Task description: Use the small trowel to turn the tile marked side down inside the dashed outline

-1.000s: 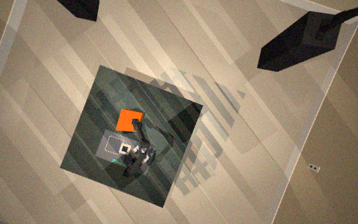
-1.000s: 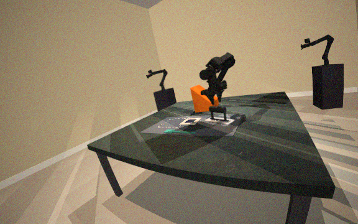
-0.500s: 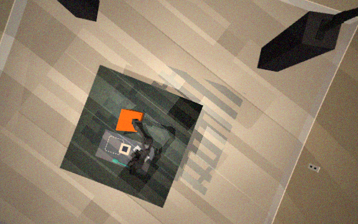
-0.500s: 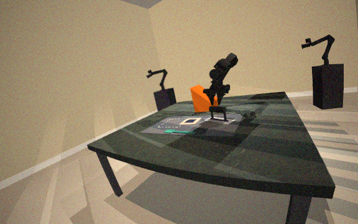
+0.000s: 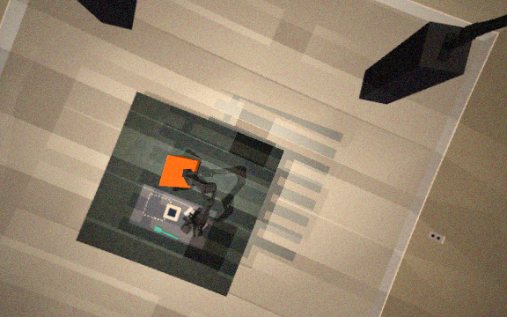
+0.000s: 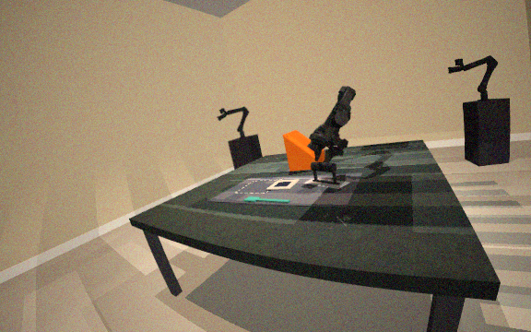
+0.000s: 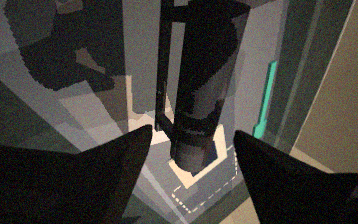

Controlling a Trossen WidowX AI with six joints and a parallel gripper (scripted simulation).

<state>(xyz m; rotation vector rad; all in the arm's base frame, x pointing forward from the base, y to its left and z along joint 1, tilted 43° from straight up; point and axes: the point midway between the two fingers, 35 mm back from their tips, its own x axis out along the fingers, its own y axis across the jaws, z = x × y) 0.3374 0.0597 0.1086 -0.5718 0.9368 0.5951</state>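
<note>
My gripper tip is 10 mm short of the grey trowel, 10 mm to the left of it and 40 mm above it. From my gripper tip the other things lie so: grey mat 40 mm ahead, 170 mm to the right, 100 mm below; tile 190 mm to the right, 80 mm below; teal trowel 170 mm ahead, 220 mm to the right, 80 mm below.
</note>
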